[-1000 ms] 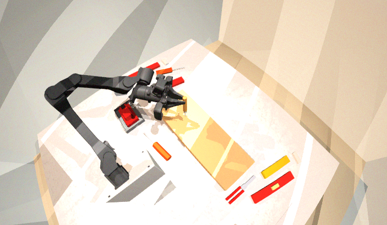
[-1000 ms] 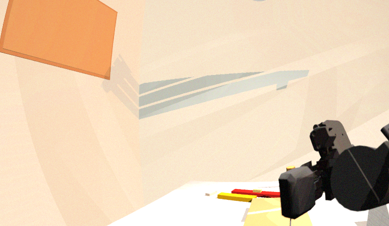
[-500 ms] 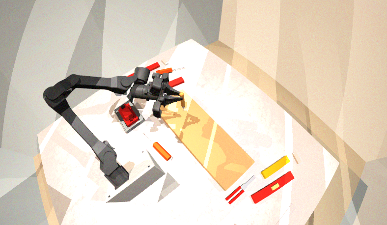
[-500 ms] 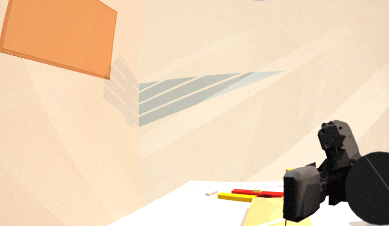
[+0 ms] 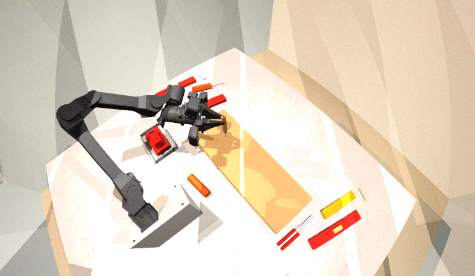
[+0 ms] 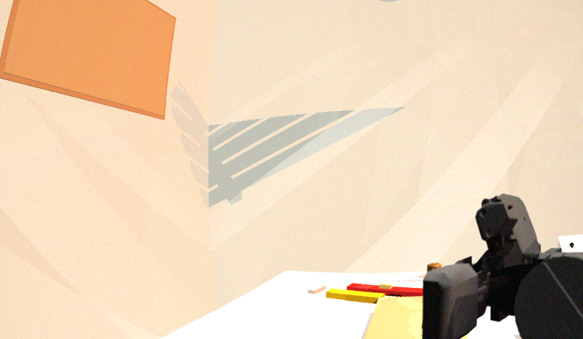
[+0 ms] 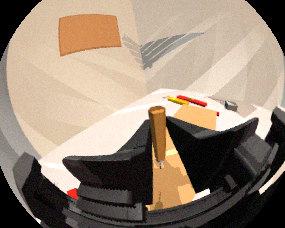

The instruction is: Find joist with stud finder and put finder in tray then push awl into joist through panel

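Now: gripper tip 60 mm above the awl. Round my gripper tip: yellow block (130 mm ahead, 480 mm to the right, 180 mm below); then red stud finder (210 mm behind, 240 mm to the left, 140 mm below).
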